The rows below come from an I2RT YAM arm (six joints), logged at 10 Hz.
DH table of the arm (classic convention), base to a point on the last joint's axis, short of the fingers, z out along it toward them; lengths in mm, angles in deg. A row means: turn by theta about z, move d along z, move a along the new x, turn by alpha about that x. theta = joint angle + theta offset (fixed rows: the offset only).
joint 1: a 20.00, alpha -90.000, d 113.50, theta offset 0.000
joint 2: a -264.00, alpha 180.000, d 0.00, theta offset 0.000
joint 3: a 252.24, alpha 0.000, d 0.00, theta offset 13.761
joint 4: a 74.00, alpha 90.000, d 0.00, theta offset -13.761
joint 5: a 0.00, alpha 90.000, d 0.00, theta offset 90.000
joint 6: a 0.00, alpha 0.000, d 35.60, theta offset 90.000
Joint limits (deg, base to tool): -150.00..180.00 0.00..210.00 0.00..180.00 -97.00..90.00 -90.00..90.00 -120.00..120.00
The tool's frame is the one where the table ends.
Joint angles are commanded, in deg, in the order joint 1, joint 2, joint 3, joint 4, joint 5, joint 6. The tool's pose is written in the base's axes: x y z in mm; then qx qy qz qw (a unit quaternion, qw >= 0). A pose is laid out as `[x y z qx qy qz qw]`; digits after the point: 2 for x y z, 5 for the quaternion.
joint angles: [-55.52, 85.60, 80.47, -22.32, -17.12, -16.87]
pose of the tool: [203.94 -278.45 364.78 0.20677 0.82312 -0.20049 0.48942]
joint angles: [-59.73, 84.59, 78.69, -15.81, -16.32, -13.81]
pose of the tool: [182.78 -293.33 370.81 0.24622 0.78542 -0.23849 0.51538]
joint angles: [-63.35, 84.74, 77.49, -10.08, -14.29, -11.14]
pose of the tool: [164.84 -308.86 372.67 0.28553 0.75020 -0.27605 0.52865]
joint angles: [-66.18, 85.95, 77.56, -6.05, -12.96, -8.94]
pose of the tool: [151.79 -324.05 373.35 0.31548 0.72248 -0.30036 0.53691]
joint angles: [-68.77, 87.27, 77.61, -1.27, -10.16, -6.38]
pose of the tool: [138.42 -338.97 374.56 0.34968 0.68633 -0.33252 0.54416]
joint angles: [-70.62, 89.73, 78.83, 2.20, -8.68, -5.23]
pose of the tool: [130.71 -355.38 373.57 0.36716 0.66329 -0.35395 0.54768]
